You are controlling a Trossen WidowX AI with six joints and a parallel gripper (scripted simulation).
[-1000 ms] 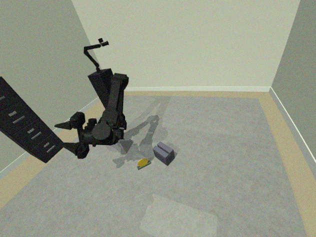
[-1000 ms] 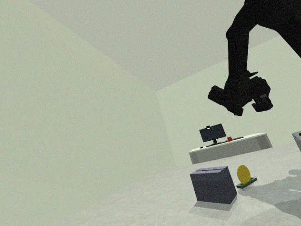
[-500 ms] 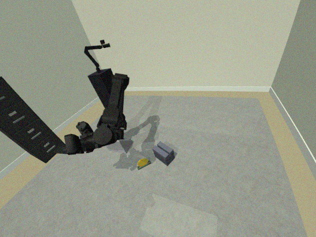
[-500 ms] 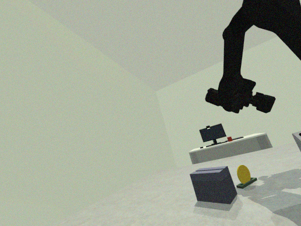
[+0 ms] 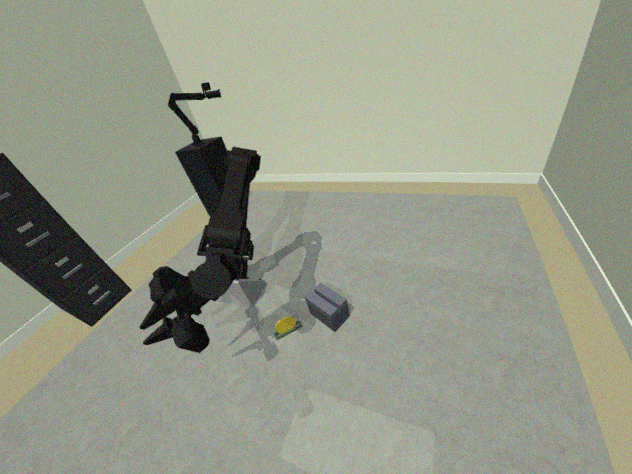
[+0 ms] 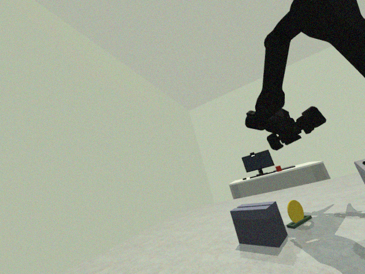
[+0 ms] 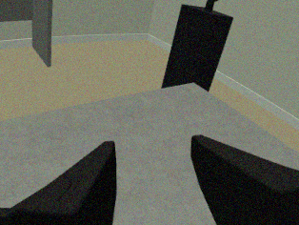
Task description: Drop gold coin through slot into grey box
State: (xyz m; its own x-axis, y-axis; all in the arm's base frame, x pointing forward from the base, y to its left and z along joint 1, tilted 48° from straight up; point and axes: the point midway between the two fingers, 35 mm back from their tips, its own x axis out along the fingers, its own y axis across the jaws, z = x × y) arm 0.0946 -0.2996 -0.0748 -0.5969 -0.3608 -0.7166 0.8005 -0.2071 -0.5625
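The gold coin is 200 mm below my gripper tip, 190 mm to the left of it and 150 mm ahead of it.
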